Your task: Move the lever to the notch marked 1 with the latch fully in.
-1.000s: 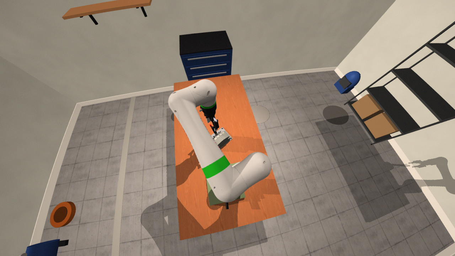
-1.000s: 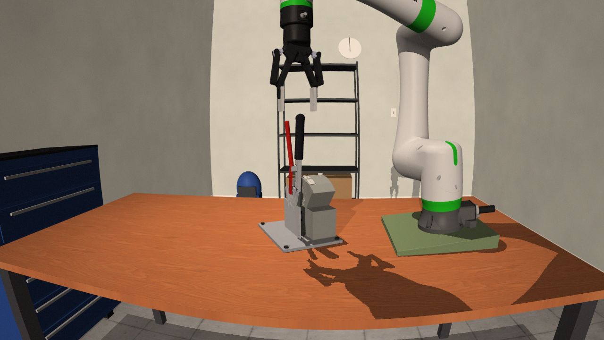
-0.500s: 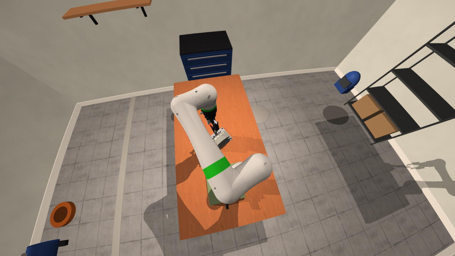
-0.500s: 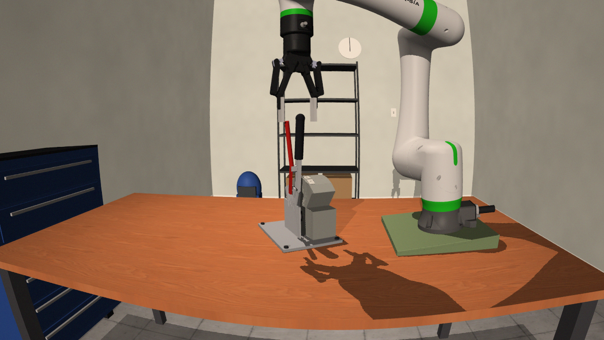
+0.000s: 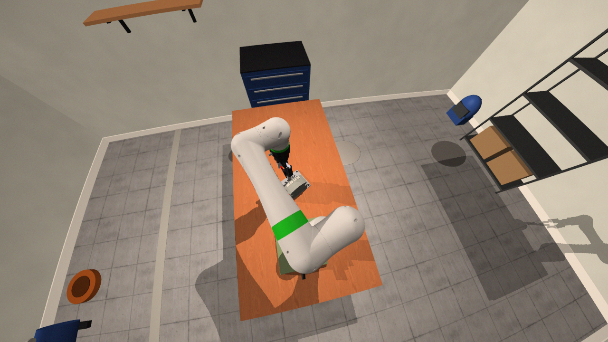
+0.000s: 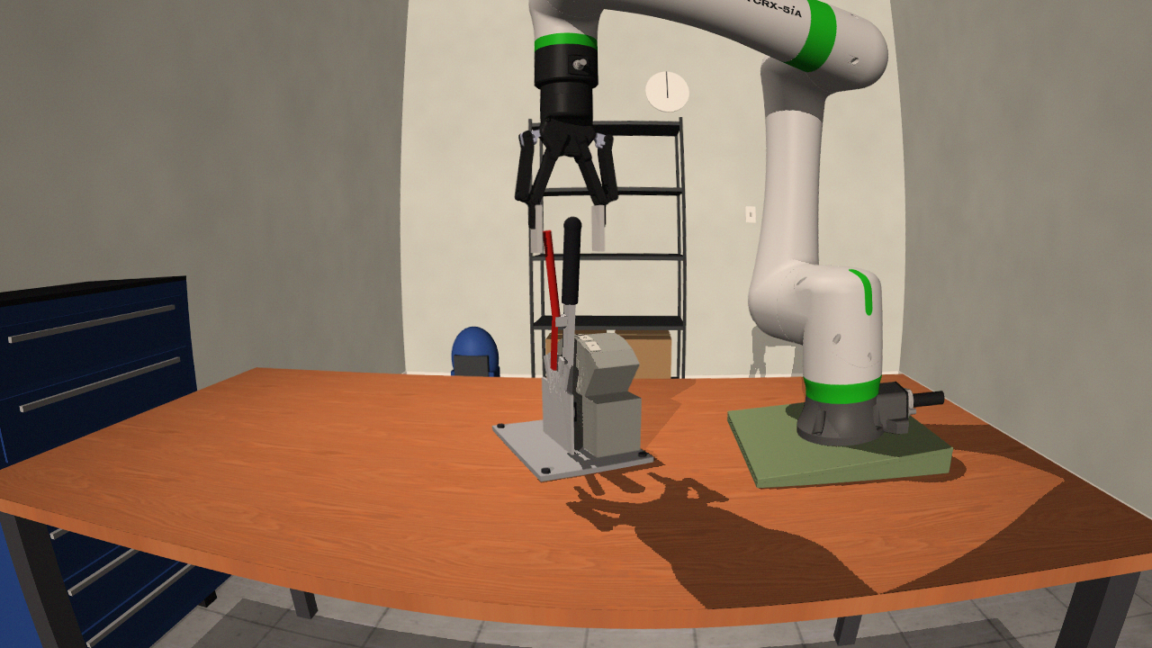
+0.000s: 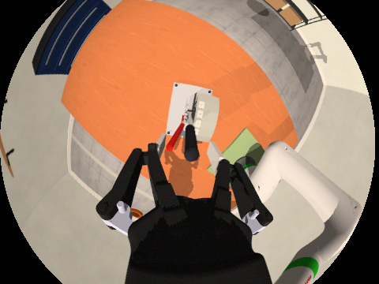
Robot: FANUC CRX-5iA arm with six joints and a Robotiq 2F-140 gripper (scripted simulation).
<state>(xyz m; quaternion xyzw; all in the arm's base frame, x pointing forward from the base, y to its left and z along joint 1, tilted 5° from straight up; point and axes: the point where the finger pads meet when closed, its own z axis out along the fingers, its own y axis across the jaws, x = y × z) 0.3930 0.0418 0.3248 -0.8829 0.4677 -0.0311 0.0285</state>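
Right now the red bar is 120 mm below my hand and 20 mm ahead of it.
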